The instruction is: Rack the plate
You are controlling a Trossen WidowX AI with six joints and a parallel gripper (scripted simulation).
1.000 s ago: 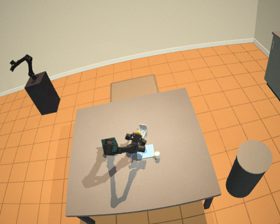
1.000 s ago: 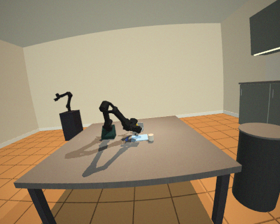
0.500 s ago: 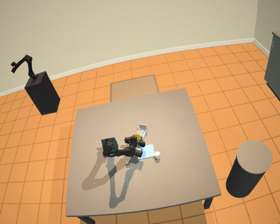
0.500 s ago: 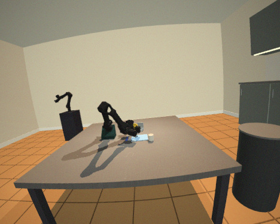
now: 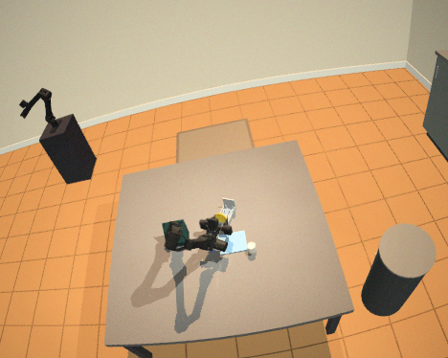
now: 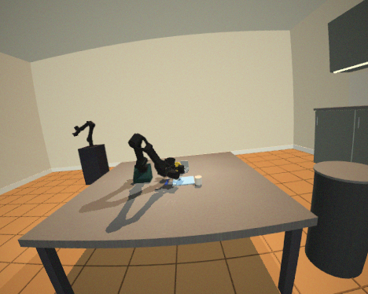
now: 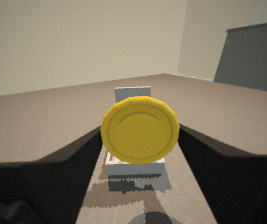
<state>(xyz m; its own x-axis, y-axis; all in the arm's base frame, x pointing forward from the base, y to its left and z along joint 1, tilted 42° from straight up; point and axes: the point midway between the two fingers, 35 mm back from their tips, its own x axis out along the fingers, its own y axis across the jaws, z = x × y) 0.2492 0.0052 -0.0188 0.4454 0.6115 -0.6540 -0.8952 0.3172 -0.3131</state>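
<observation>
Now: gripper tip 20 mm short of the grey dish rack, 60 mm to the right of it and 50 mm above it. Round my gripper tip: pale blue mat: 40 mm ahead, 140 mm to the right, 70 mm below; then yellow plate: 10 mm to the right; then blue spoon: 80 mm behind, 150 mm to the right, 70 mm below.
</observation>
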